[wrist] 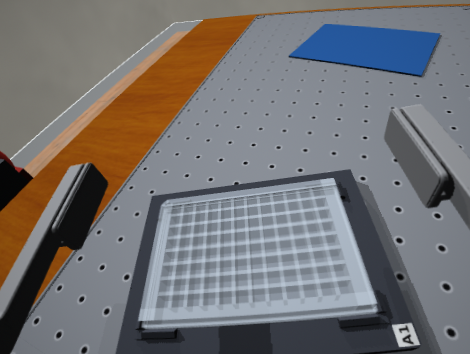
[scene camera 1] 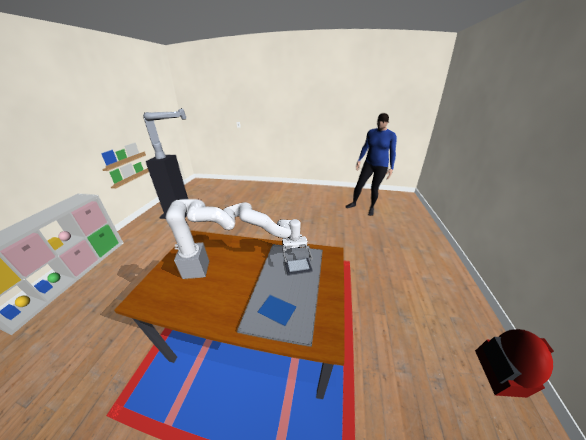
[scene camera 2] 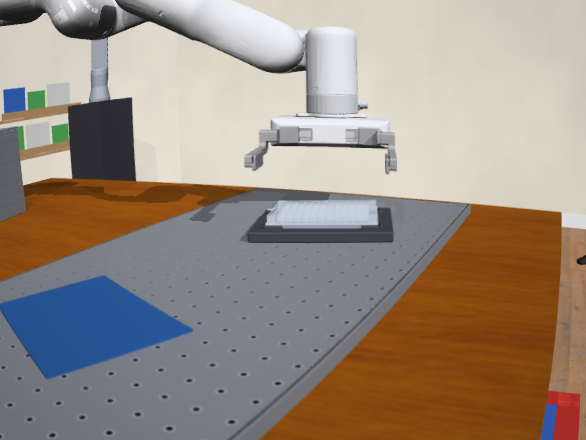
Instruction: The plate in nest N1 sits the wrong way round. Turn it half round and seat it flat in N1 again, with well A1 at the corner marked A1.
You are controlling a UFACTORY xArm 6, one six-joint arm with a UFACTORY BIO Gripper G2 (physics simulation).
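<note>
The clear multi-well plate point(scene camera 1: 298, 265) point(scene camera 2: 322, 214) point(wrist: 250, 250) lies in the dark nest point(scene camera 2: 320, 236) point(wrist: 300, 340) and looks level. In the wrist view its upper left corner looks cut. The white label A1 point(wrist: 406, 335) is at the nest's lower right corner, diagonally opposite. Well markings on the plate are too small to read. My gripper point(scene camera 1: 297, 257) point(scene camera 2: 322, 164) point(wrist: 250, 182) is open and empty. It hangs above the plate, its fingers apart along the plate's long direction and wider than the plate.
A grey perforated board point(scene camera 1: 282, 287) point(scene camera 2: 280, 280) point(wrist: 260, 120) bears the nest. A flat blue square point(scene camera 1: 277, 310) point(scene camera 2: 95, 325) point(wrist: 367, 49) lies on it, away from the nest. The wooden table point(scene camera 1: 210, 295) point(scene camera 2: 425, 320) extends around the board. A person point(scene camera 1: 381, 150) stands beyond the table.
</note>
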